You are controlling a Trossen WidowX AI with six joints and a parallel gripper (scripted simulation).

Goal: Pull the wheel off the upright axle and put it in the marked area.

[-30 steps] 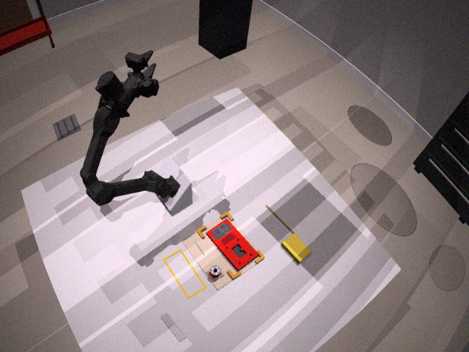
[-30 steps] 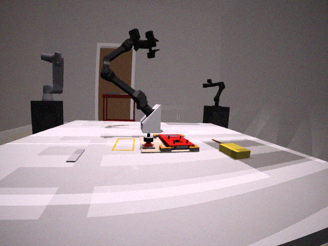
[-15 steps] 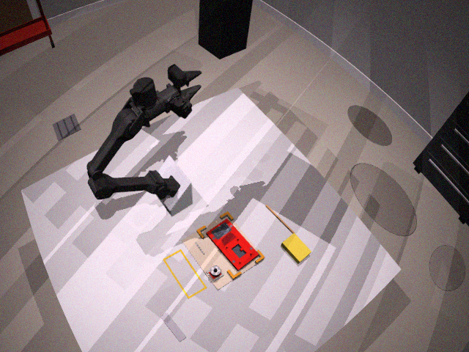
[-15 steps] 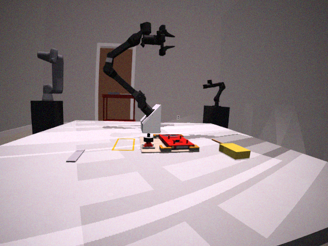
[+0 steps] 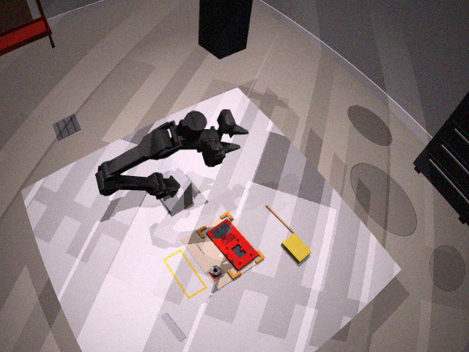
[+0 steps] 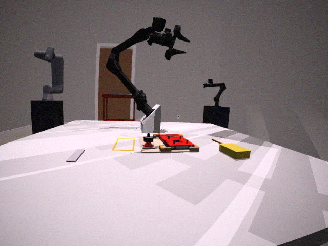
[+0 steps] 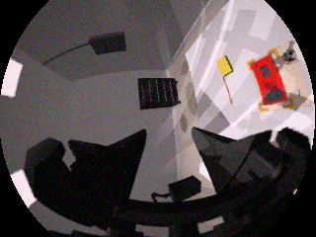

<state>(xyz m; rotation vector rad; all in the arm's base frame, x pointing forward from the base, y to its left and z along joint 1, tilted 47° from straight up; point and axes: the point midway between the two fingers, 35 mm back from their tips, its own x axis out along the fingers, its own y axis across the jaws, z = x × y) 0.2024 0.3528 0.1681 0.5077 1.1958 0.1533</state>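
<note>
My gripper tip is 16 cm short of the wheel, 22 cm to the left of it and 45 cm above it. Round my gripper tip: yellow block: 29 cm ahead, 10 cm to the left, 47 cm below; flat grey strip: 23 cm ahead, 48 cm to the right, 49 cm below.
</note>
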